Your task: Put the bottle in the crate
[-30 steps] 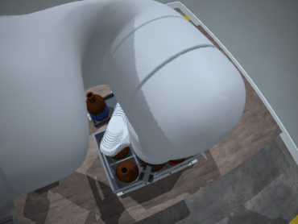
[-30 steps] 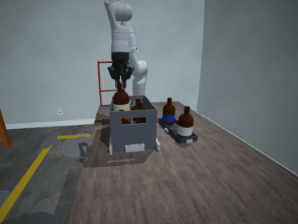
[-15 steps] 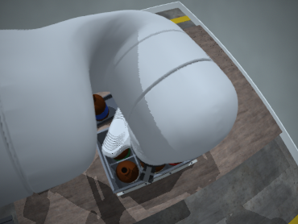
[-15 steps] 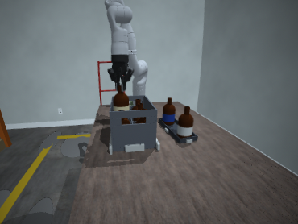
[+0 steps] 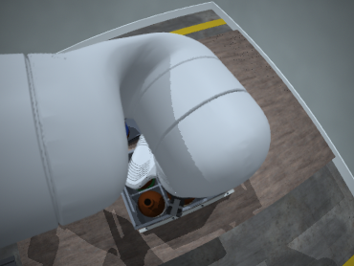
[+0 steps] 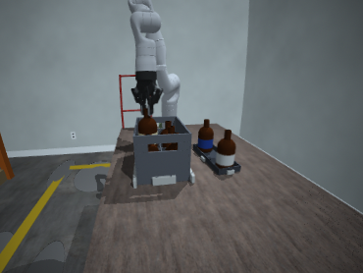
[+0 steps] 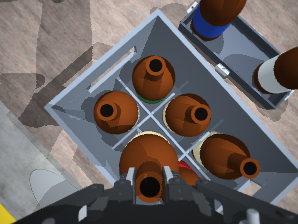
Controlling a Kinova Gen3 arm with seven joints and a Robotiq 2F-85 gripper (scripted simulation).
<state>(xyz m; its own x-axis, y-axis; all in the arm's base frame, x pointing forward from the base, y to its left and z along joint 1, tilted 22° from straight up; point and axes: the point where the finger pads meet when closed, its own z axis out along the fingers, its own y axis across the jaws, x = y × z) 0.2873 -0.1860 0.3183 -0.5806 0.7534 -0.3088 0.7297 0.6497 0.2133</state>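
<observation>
My hand is 7 cm above the cream-label bottle. The rest, counted from my hand: grey crate: 15 cm below, 4 cm to the left, 1 cm ahead; blue-label bottle: 29 cm to the left, 15 cm below, 5 cm behind; white-label bottle: 28 cm to the left, 15 cm below, 13 cm ahead.
</observation>
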